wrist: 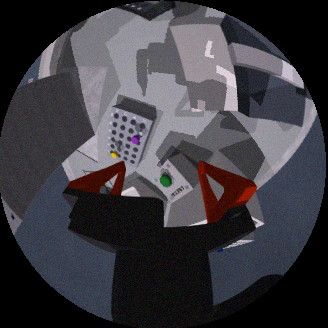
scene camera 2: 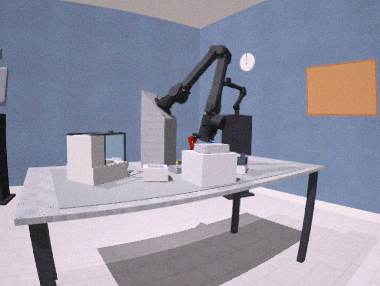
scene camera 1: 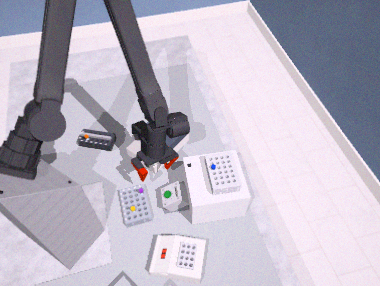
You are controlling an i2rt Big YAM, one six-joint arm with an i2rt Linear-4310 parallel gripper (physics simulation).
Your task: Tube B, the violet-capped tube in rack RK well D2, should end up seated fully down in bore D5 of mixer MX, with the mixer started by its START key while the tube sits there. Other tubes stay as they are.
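Frame: origin at the arm's base, x ahead, y up, z right, level; metres.
Where they show: gripper, fingertip midpoint: (wrist: pixel 161 164) (scene camera 1: pixel 154 174); arm's base at its link origin: (scene camera 2: pixel 161 107) (scene camera 1: pixel 15 165).
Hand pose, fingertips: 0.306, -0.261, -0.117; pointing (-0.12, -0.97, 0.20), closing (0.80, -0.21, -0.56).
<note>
Each offset is from my fingertips to the top centre of the thing, as dx, dy, dz. "spot": to the spot under its first point.
Tube B's violet cap @[-0.049, -0.047, +0.030] (scene camera 1: pixel 141 190) (wrist: pixel 135 140) shows at the edge of grey rack RK @[-0.071, -0.071, +0.064] (scene camera 1: pixel 121 202) (wrist: pixel 147 131), its body down in a well. A yellow-capped tube @[-0.073, -0.047, +0.094] (scene camera 1: pixel 133 208) (wrist: pixel 114 155) stands in the same rack. The large white box @[+0.153, +0.069, +0.045] (scene camera 1: pixel 215 206) (scene camera 2: pixel 209 168), seemingly mixer MX, carries a raised block of bores with a blue-capped tube @[+0.189, +0.082, +0.032] (scene camera 1: pixel 213 167) (scene camera 2: pixel 210 142). The green START key @[+0.039, -0.027, +0.058] (scene camera 1: pixel 167 194) (wrist: pixel 166 181) is on a small box between rack and white box. My gripper (scene camera 1: pixel 156 172) (wrist: pixel 161 164) is open and empty, above the table, behind the small box in scene camera 1.
A white unit with a red display @[+0.068, -0.032, +0.254] (scene camera 1: pixel 163 253) stands near the rack. A dark rack with an orange cap @[spot: -0.262, -0.046, -0.212] (scene camera 1: pixel 86 136) lies to the left. The grey pedestal (scene camera 1: pixel 60 220) (scene camera 2: pixel 159 135) stands beside the rack. A white machine with a dark frame @[-0.007, +0.121, +0.494] (scene camera 2: pixel 86 157) is at the left in scene camera 2.
</note>
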